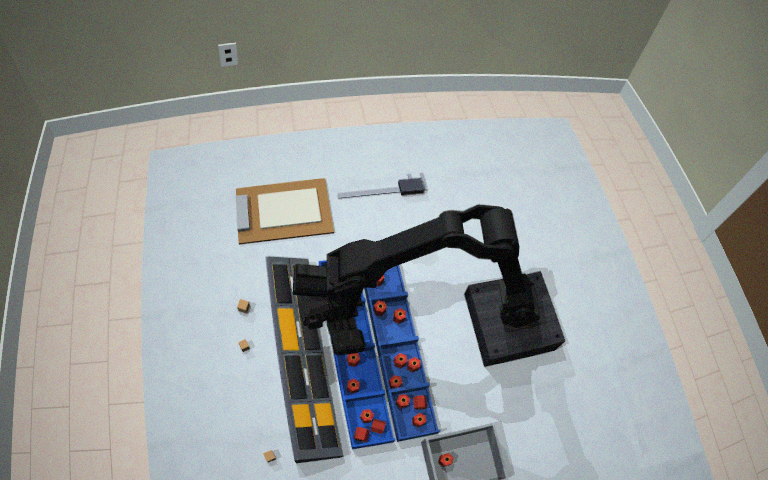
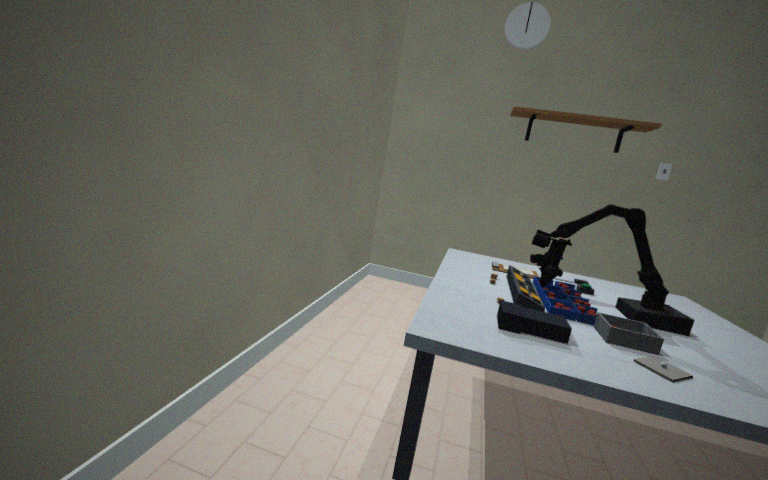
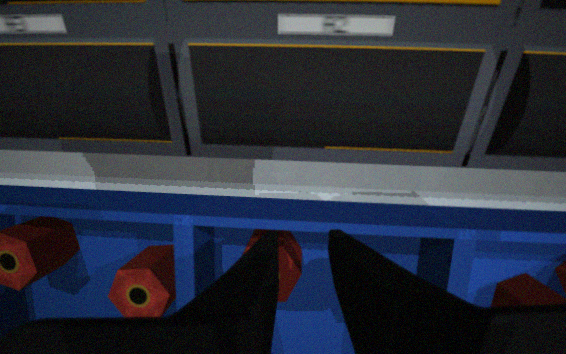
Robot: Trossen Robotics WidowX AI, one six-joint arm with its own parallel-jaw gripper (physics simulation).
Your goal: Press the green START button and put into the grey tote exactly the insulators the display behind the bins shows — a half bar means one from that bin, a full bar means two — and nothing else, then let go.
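My gripper [image 1: 334, 329] [image 2: 549, 281] [image 3: 303, 241] hangs low over the left row of blue bins [image 1: 387, 329] [image 3: 281, 207], in the second compartment from the far end. Its fingers stand a small gap apart with nothing between them. One red hexagonal insulator [image 3: 289, 267] lies just behind the left finger, and another insulator [image 3: 139, 281] lies in the compartment to the left. The grey display [image 1: 273, 305] [image 3: 229, 151] runs along the bins and shows a yellow full bar [image 1: 288, 329] and two yellow half bars [image 1: 301, 415] [image 1: 324, 414]. The grey tote [image 1: 430, 457] holds one insulator [image 1: 446, 459].
Several more red insulators lie in the other bin compartments. A brown board with a white sheet [image 1: 325, 210] and a grey hand tool [image 1: 411, 186] lie at the back. Small wooden cubes [image 1: 243, 306] [image 1: 244, 345] [image 1: 269, 455] lie left of the display. The arm's base [image 1: 539, 333] stands on the right.
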